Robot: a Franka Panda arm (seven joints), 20 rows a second.
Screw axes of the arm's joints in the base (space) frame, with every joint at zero. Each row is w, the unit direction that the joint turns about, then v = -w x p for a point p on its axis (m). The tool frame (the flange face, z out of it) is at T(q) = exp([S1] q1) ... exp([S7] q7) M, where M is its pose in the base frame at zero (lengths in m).
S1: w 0 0 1 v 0 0 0
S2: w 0 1 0 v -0.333 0 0
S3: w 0 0 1 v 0 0 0
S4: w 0 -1 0 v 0.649 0 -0.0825
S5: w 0 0 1 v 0 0 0
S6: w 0 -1 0 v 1.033 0 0
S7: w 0 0 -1 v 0 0.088 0
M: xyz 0.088 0 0.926 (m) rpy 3.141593 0 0 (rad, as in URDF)
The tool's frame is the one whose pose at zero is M.
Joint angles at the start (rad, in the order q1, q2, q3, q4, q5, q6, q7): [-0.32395, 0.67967, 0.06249, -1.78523, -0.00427, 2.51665, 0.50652]
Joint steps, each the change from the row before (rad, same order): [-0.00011, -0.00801, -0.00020, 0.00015, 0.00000, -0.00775, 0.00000]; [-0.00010, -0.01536, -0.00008, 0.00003, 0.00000, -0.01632, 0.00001]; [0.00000, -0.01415, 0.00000, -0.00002, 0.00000, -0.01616, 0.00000]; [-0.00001, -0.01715, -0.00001, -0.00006, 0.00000, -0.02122, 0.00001]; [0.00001, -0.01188, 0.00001, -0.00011, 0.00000, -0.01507, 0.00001]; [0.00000, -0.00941, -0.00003, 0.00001, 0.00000, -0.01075, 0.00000]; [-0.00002, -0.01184, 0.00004, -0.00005, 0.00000, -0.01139, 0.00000]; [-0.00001, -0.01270, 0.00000, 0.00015, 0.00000, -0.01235, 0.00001]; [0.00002, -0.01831, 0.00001, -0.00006, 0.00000, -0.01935, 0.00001]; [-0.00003, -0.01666, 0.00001, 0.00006, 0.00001, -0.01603, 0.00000]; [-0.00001, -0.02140, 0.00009, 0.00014, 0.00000, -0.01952, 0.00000]
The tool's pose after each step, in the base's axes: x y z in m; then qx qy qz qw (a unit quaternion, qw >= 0). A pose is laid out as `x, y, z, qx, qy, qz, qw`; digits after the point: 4 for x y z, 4 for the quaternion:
0.6383, -0.1742, 0.1823, -0.9245, 0.3797, -0.0243, 0.0210
0.6388, -0.1745, 0.1909, -0.9246, 0.3796, -0.0239, 0.0205
0.6391, -0.1746, 0.1987, -0.9248, 0.3793, -0.0229, 0.0200
0.6391, -0.1747, 0.2081, -0.9249, 0.3790, -0.0209, 0.0194
0.6390, -0.1747, 0.2145, -0.9251, 0.3788, -0.0193, 0.0188
0.6389, -0.1747, 0.2197, -0.9251, 0.3787, -0.0187, 0.0185
0.6390, -0.1748, 0.2265, -0.9252, 0.3785, -0.0189, 0.0182
0.6391, -0.1748, 0.2338, -0.9253, 0.3783, -0.0192, 0.0179
0.6388, -0.1748, 0.2441, -0.9254, 0.3781, -0.0187, 0.0174
0.6386, -0.1748, 0.2537, -0.9255, 0.3778, -0.0191, 0.0169
0.6382, -0.1746, 0.2661, -0.9256, 0.3775, -0.0201, 0.0165

